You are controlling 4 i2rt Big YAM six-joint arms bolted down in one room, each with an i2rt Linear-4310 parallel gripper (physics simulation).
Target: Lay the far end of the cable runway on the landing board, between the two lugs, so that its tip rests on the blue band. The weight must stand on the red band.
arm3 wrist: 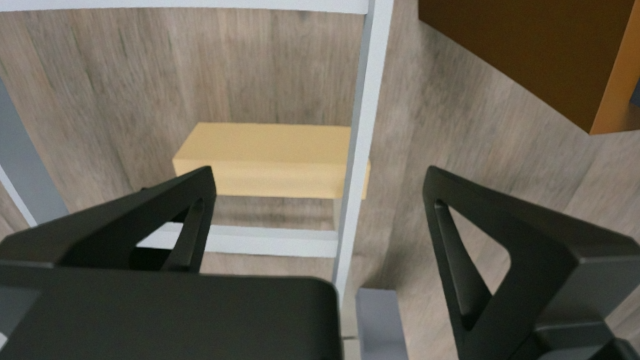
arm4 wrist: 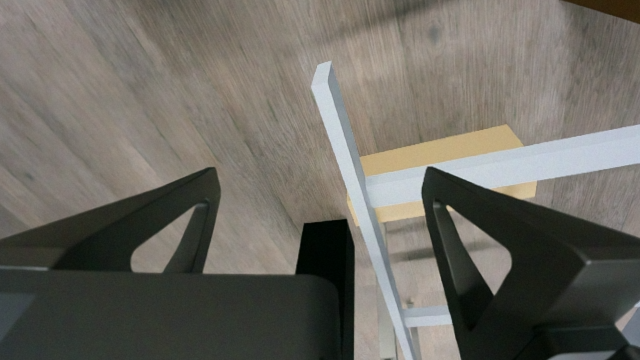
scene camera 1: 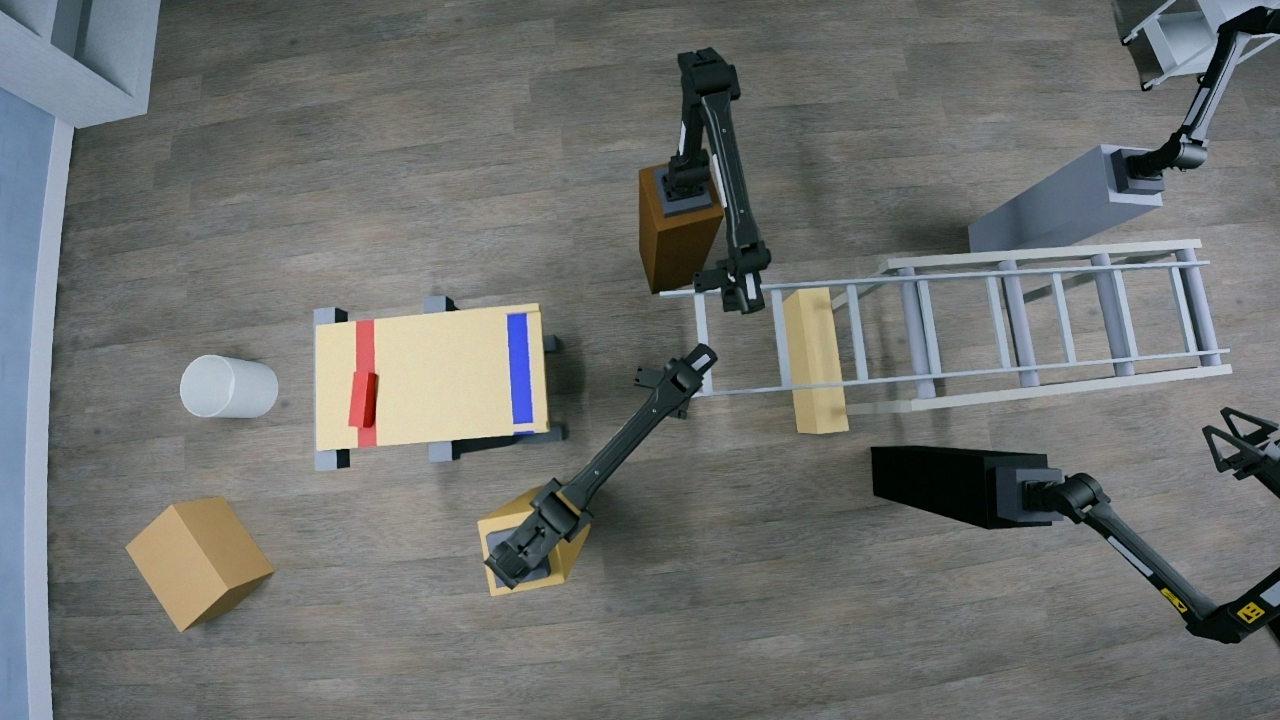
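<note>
The grey-white ladder-like cable runway (arm3 wrist: 357, 150) (arm4 wrist: 340, 135) (scene camera 1: 702, 344) lies across a tan beam (arm3 wrist: 275, 145) (arm4 wrist: 450, 148) (scene camera 1: 819, 340); its left end is apart from the landing board (scene camera 1: 438, 380). The board has a blue band (scene camera 1: 519, 368) near its right end. A red weight (scene camera 1: 362, 400) stands on the red band (scene camera 1: 365, 344) at the left. Grey lugs (scene camera 1: 550, 342) show at the board's right edge. Arm3's gripper (arm3 wrist: 320, 172) is open above a side rail. Arm4's gripper (arm4 wrist: 320, 172) is open above the runway end. Arm1 and arm2 cannot be placed.
In the scene view, one arm stands on a brown pedestal (scene camera 1: 675, 246), one on a tan pedestal (scene camera 1: 568, 559), others on grey (scene camera 1: 1056, 201) and black (scene camera 1: 939, 479) pedestals. A white cylinder (scene camera 1: 228, 386) and a cardboard box (scene camera 1: 198, 559) stand at the left.
</note>
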